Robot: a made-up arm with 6 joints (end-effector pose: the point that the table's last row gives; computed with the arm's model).
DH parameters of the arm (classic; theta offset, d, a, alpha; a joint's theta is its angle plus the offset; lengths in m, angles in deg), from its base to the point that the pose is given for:
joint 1: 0 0.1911 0 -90
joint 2: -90 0 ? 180
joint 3: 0 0 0 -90
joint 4: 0 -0.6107 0 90
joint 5: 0 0.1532 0 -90
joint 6: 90 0 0 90
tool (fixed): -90 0 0 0
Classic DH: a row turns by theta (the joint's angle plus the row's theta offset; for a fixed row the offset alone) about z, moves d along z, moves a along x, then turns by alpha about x.
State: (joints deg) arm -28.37 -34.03 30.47 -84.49 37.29 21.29
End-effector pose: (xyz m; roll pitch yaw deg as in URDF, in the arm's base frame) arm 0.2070 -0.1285 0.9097 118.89 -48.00 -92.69
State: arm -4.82 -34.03 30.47 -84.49 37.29 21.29
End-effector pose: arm 0.2411 -0.0351 0.9097 118.89 -48.00 -69.14
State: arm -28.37 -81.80 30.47 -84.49 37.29 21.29
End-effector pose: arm -0.3314 0.1622 0.8541 -168.68 -45.58 -148.88
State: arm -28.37 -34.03 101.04 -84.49 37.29 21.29
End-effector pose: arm -0.4311 0.2161 0.9634 -145.66 -31.38 -163.43
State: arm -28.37 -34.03 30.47 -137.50 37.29 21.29
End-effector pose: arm 0.2287 0.0048 0.9308 138.72 -31.72 -57.13
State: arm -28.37 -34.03 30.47 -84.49 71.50 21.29
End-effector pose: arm 0.2070 -0.1285 0.9097 131.76 -19.00 -115.07
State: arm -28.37 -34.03 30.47 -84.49 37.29 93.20
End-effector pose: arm 0.2070 -0.1285 0.9097 46.98 -48.00 -92.69
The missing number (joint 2, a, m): 0.2812
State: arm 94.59 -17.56 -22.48 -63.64 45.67 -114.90
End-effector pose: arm 0.0268 0.5156 0.2701 -177.64 -14.86 53.05
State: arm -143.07 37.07 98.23 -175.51 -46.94 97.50
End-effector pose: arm -0.2876 -0.4072 0.9446 -90.59 -71.70 26.43
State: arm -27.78 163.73 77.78 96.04 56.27 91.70
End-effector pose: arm 0.2498 -0.1134 -0.6773 -96.56 34.06 65.55
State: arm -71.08 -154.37 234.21 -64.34 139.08 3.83
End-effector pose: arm 0.0931 -0.4763 0.1085 123.36 6.45 145.37
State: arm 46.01 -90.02 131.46 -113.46 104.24 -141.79
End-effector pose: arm -0.6216 -0.5561 -0.1082 91.39 -26.87 -48.57
